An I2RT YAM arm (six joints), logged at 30 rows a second.
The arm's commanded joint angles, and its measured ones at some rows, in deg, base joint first. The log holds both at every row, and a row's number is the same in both.
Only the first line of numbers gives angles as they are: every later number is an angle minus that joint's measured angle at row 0.
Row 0, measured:
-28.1 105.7 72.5 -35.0 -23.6 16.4
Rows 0 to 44, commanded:
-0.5 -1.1 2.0 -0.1 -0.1 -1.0
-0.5 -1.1 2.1 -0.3 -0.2 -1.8
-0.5 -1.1 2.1 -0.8 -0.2 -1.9
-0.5 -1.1 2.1 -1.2 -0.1 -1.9
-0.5 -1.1 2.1 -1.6 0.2 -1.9
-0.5 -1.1 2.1 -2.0 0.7 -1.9
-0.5 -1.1 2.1 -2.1 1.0 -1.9
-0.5 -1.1 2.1 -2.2 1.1 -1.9
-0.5 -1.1 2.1 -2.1 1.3 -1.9
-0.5 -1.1 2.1 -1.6 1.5 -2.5
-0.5 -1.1 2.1 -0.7 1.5 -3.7
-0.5 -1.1 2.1 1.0 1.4 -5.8
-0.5 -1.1 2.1 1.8 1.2 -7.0
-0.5 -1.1 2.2 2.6 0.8 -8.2
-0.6 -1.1 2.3 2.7 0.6 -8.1
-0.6 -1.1 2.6 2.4 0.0 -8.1
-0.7 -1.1 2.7 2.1 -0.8 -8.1
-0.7 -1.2 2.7 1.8 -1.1 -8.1
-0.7 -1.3 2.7 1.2 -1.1 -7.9
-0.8 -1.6 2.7 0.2 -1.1 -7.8
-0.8 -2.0 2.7 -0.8 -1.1 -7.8
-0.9 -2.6 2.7 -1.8 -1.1 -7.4
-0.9 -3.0 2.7 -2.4 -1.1 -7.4
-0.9 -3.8 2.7 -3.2 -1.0 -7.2
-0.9 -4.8 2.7 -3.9 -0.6 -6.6
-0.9 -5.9 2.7 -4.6 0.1 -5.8
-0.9 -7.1 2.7 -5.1 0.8 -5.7
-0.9 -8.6 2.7 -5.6 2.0 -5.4
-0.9 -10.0 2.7 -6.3 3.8 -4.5
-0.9 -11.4 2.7 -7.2 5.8 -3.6
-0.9 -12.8 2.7 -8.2 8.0 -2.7
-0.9 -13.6 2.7 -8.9 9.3 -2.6
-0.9 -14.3 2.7 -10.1 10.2 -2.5
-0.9 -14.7 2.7 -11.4 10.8 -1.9
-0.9 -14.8 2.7 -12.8 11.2 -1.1
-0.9 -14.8 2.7 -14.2 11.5 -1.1
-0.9 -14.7 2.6 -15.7 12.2 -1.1
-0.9 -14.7 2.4 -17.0 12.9 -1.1
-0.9 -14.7 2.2 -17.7 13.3 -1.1
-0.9 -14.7 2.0 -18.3 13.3 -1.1
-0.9 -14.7 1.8 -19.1 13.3 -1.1
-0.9 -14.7 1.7 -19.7 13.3 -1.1
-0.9 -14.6 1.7 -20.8 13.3 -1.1
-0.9 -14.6 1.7 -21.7 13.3 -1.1
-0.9 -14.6 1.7 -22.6 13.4 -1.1
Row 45, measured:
-0.5 -14.5 1.7 -21.8 12.0 -1.5
